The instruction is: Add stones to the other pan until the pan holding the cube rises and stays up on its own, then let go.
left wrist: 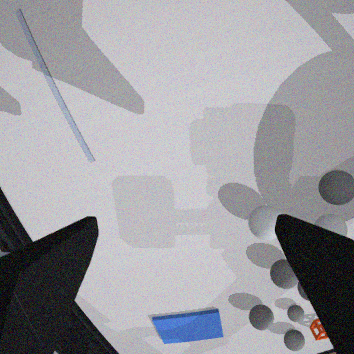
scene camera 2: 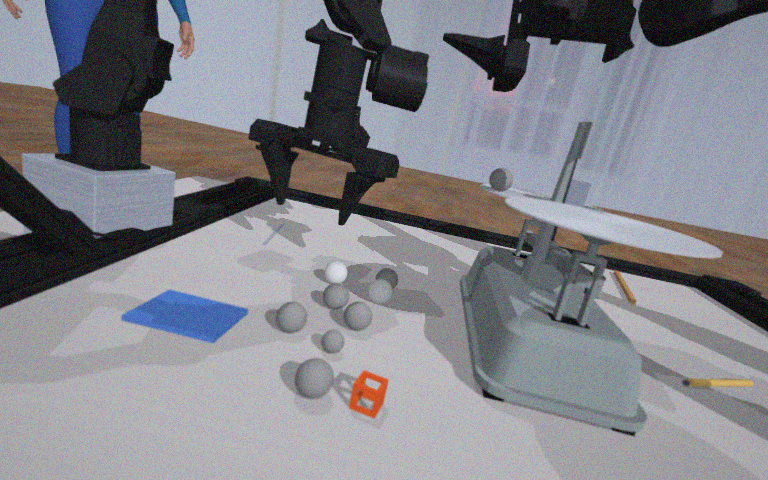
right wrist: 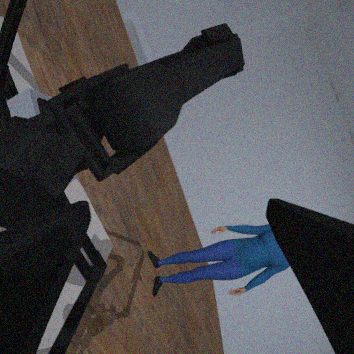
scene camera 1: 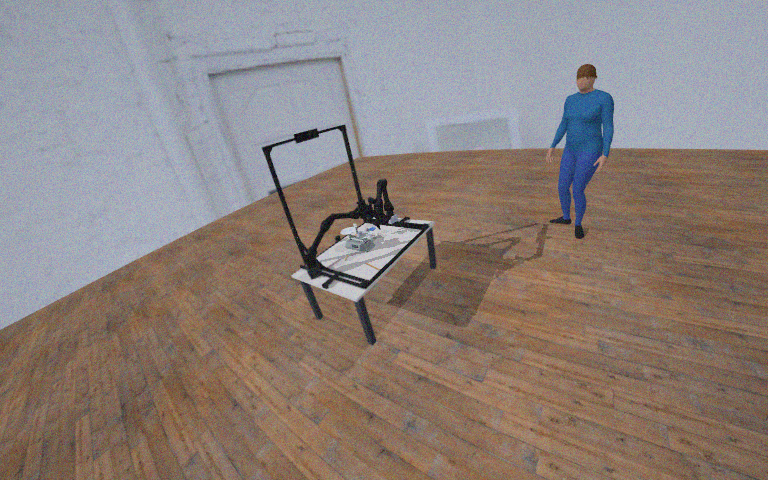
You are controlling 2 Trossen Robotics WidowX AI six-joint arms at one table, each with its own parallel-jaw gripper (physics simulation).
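Frame: origin at the left arm's base, x ahead, y left, z up, level; centimetres.
Where they show: left gripper, fingertip midpoint: [left wrist: 188, 224] [scene camera 2: 310, 214] [scene camera 1: 383, 227]; right gripper, fingertip midpoint: [right wrist: 179, 208] [scene camera 1: 376, 205]; left arm's base, link origin: [scene camera 2: 105, 163]; right arm's base, link origin: [scene camera 1: 312, 266].
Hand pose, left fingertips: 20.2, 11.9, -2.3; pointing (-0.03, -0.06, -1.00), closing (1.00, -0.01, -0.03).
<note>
Things, the pixels of their top centre, and the offset from my left fingertips, as dx, dy, dz.
- grey-green balance, top centre: [scene camera 2: 593, 123] [scene camera 1: 354, 223] +29.2, -1.2, +16.8
- grey stone, top centre: [scene camera 2: 504, 168] +21.7, +5.6, +10.7
- pale block, top centre: [scene camera 2: 576, 181] +29.8, +5.7, +10.9
- orange open-frame cube, top centre: [scene camera 2: 371, 381] [left wrist: 324, 335] +19.1, -22.3, -4.5
- blue flat pad, top centre: [scene camera 2: 189, 311] [left wrist: 189, 329] +0.8, -20.4, -6.0
- thin bluish rod, top centre: [left wrist: 52, 87] -9.3, +6.8, -6.3
A grey-green balance [scene camera 2: 555, 339] [scene camera 1: 360, 243] stands at the right in scene camera 2. Its near white pan [scene camera 2: 634, 229] is in full view. A grey stone [scene camera 2: 501, 179] rests on the far pan, mostly hidden. A pale block [scene camera 2: 578, 192] shows behind the post; I cannot tell which pan bears it. Several loose stones lie on the table, among them a white one [scene camera 2: 335, 272] [left wrist: 261, 221], a dark one [scene camera 2: 387, 278] [left wrist: 337, 187] and a large grey one [scene camera 2: 314, 378]. My left gripper [scene camera 2: 311, 211] [left wrist: 188, 224] is open and empty above the table, behind the stones. My right gripper [scene camera 2: 527, 48] [right wrist: 179, 208] is open and empty, high above the balance.
An orange open-frame cube [scene camera 2: 353, 396] [left wrist: 318, 329] lies by the large stone. A blue flat pad [scene camera 2: 185, 315] [left wrist: 189, 326] lies left of the stones. A thin bluish rod [left wrist: 56, 86] lies farther back. Yellow sticks [scene camera 2: 719, 383] lie right of the balance. A person [scene camera 1: 587, 121] [right wrist: 240, 255] stands beyond the table.
</note>
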